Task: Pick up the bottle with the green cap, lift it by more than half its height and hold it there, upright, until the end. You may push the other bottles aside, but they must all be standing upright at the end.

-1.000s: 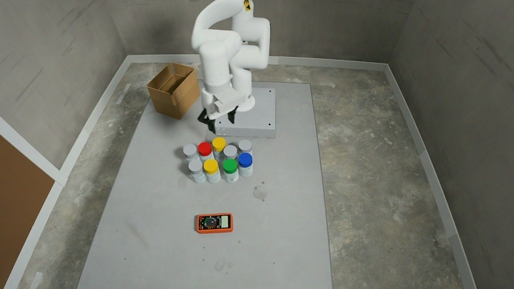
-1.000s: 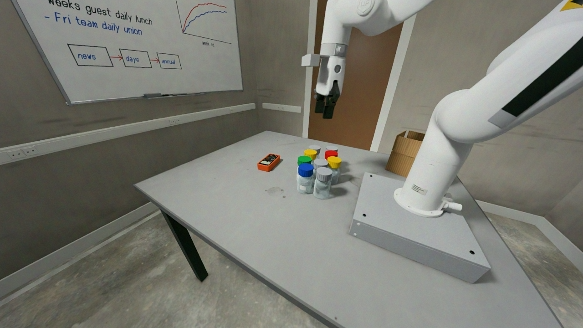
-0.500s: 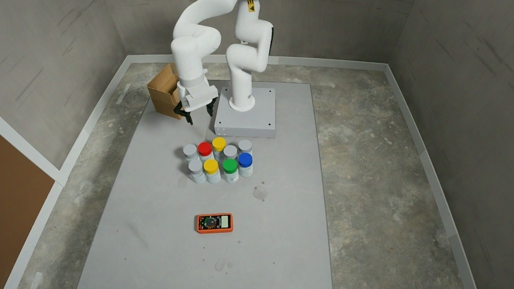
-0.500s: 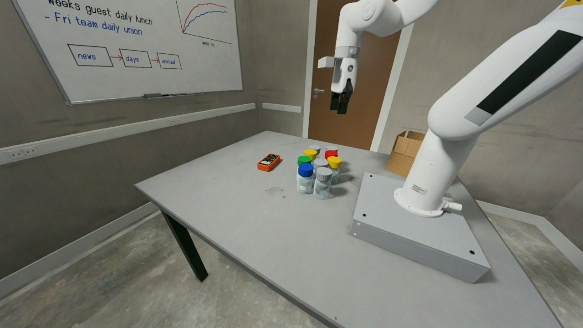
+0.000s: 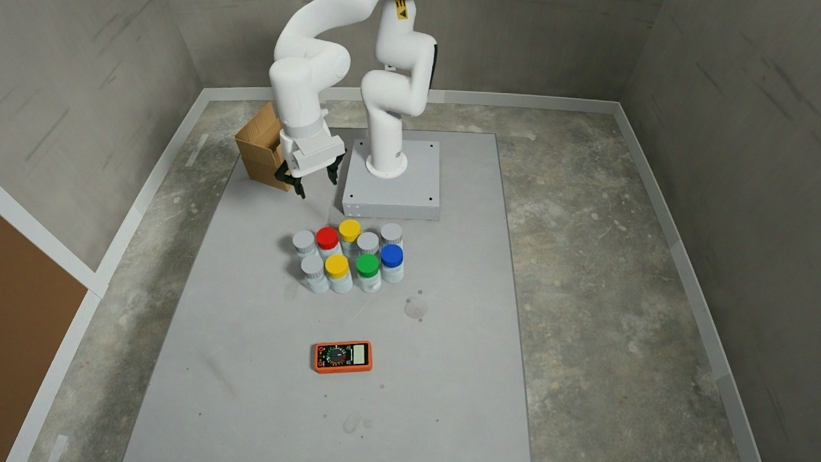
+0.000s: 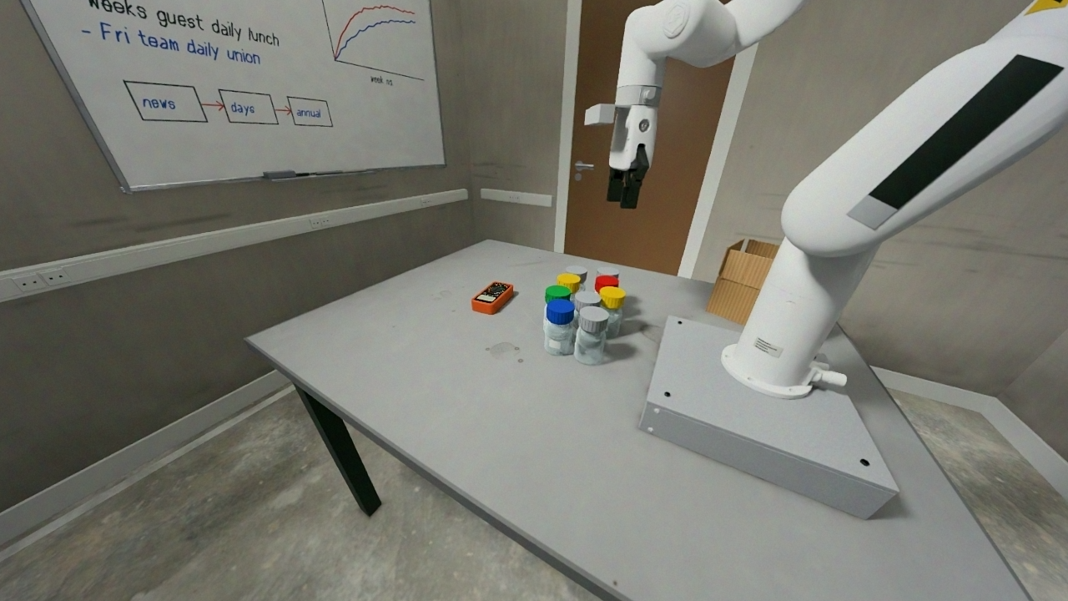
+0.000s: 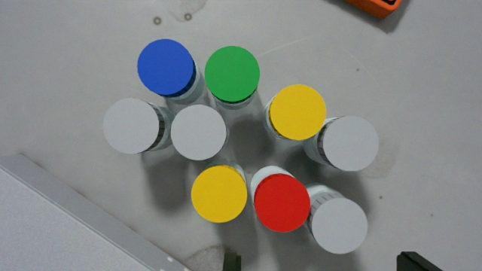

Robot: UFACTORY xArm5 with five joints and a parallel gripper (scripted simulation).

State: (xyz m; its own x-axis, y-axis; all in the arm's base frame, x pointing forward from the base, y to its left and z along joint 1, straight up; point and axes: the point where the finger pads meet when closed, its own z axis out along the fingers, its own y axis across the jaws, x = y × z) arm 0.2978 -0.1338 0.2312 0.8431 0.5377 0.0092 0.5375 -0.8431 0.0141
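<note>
The green-capped bottle is 240 mm below my hand, 100 mm to the left of it and 90 mm ahead of it. The rest, counted from my hand: orange multimeter (290 mm ahead, 280 mm below, 50 mm to the left); red-capped bottle (240 mm below, 10 mm to the right); blue-capped bottle (240 mm below, 160 mm to the left, 60 mm ahead).
</note>
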